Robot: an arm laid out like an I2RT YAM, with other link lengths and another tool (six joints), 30 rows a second.
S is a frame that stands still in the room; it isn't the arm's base.
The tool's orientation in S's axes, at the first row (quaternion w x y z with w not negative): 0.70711 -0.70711 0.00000 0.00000
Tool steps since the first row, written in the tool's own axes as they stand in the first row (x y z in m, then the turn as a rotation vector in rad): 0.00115 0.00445 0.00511 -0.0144 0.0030 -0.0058; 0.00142 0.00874 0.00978 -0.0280 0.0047 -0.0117; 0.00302 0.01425 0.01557 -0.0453 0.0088 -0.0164; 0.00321 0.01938 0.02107 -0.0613 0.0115 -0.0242; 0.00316 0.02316 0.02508 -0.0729 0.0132 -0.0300; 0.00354 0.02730 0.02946 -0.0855 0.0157 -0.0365; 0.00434 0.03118 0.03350 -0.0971 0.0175 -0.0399; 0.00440 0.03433 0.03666 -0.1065 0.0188 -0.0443; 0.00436 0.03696 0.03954 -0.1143 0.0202 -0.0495; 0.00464 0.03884 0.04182 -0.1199 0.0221 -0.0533
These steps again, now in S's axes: 0.00115 0.00511 -0.00445 -0.0144 -0.0058 -0.0030; 0.00142 0.00978 -0.00874 -0.0280 -0.0117 -0.0047; 0.00302 0.01557 -0.01425 -0.0453 -0.0164 -0.0088; 0.00321 0.02107 -0.01938 -0.0613 -0.0242 -0.0115; 0.00316 0.02508 -0.02316 -0.0729 -0.0300 -0.0132; 0.00354 0.02946 -0.02730 -0.0855 -0.0365 -0.0157; 0.00434 0.03350 -0.03118 -0.0971 -0.0399 -0.0175; 0.00440 0.03666 -0.03433 -0.1065 -0.0443 -0.0188; 0.00436 0.03954 -0.03696 -0.1143 -0.0495 -0.0202; 0.00464 0.04182 -0.03884 -0.1199 -0.0533 -0.0221
